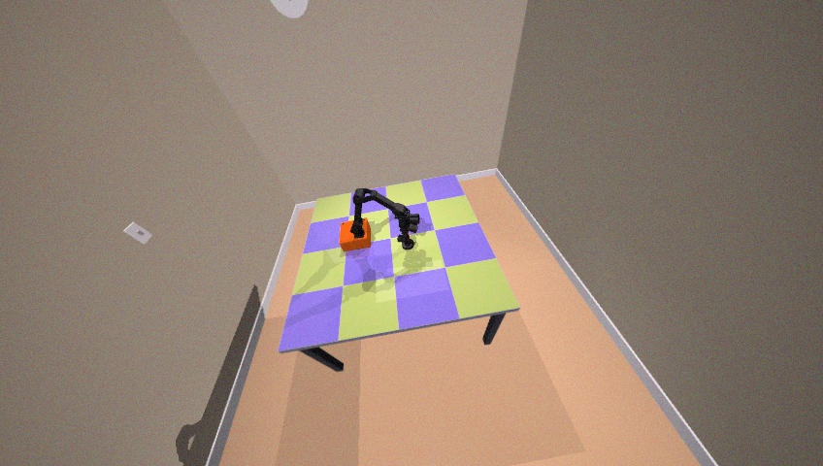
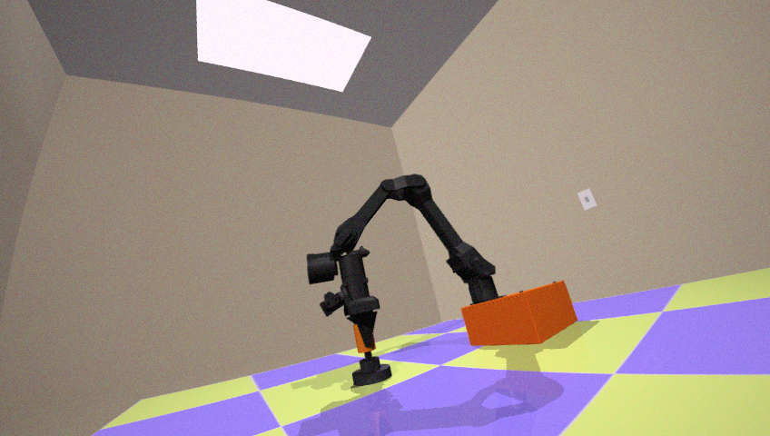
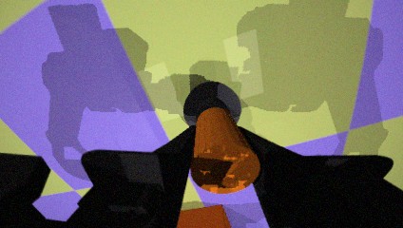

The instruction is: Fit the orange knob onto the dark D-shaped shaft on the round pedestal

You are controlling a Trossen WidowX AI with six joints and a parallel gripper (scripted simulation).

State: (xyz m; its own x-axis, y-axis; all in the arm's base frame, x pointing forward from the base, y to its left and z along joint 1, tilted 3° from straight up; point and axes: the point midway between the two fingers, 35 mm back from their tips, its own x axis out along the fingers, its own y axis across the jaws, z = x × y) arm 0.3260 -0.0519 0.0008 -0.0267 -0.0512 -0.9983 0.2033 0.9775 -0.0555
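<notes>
My gripper tip is 2 cm below the orange knob. From my gripper tip the other things lie so: pedestal: 4 cm below.
</notes>
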